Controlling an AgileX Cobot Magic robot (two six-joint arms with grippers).
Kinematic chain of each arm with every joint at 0, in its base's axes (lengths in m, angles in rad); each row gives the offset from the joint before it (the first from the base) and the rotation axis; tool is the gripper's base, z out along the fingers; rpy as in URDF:
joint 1: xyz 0 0 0.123 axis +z
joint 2: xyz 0 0 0 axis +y
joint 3: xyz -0.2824 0 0.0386 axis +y
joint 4: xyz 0.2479 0 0.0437 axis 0.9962 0 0.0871
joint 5: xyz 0 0 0 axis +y
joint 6: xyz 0.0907 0 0.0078 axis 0.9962 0 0.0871
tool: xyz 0 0 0 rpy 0 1.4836 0
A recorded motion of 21 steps. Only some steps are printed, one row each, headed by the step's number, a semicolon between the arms.
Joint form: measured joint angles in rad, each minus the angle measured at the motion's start. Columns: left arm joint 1, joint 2, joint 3, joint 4, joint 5, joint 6; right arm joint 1, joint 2, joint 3, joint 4, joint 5, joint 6.
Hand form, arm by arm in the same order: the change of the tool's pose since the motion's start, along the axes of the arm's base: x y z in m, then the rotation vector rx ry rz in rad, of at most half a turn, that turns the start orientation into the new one. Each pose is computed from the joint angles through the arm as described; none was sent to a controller.
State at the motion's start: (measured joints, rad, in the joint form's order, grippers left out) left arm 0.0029 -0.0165 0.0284 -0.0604 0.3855 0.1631; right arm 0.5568 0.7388 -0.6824 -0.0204 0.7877 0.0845
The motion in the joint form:
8: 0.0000 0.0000 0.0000 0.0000 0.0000 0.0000; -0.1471 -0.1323 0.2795 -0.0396 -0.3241 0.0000
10: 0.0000 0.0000 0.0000 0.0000 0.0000 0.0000; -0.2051 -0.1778 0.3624 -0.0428 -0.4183 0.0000
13: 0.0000 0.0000 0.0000 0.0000 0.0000 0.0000; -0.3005 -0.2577 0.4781 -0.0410 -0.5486 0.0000
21: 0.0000 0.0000 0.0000 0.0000 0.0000 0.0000; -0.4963 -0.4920 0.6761 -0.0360 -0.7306 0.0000
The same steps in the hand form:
8: 0.0000 0.0000 0.0000 0.0000 0.0000 0.0000; -0.0049 -0.0247 -0.0503 0.0480 -0.1745 -0.1321
10: 0.0000 0.0000 0.0000 0.0000 0.0000 0.0000; -0.0086 -0.0329 -0.0651 0.0658 -0.2280 -0.1842
13: 0.0000 0.0000 0.0000 0.0000 0.0000 0.0000; -0.0161 -0.0451 -0.0845 0.0952 -0.3170 -0.2724
21: 0.0000 0.0000 0.0000 0.0000 0.0000 0.0000; -0.0382 -0.0650 -0.1151 0.1363 -0.5347 -0.4540

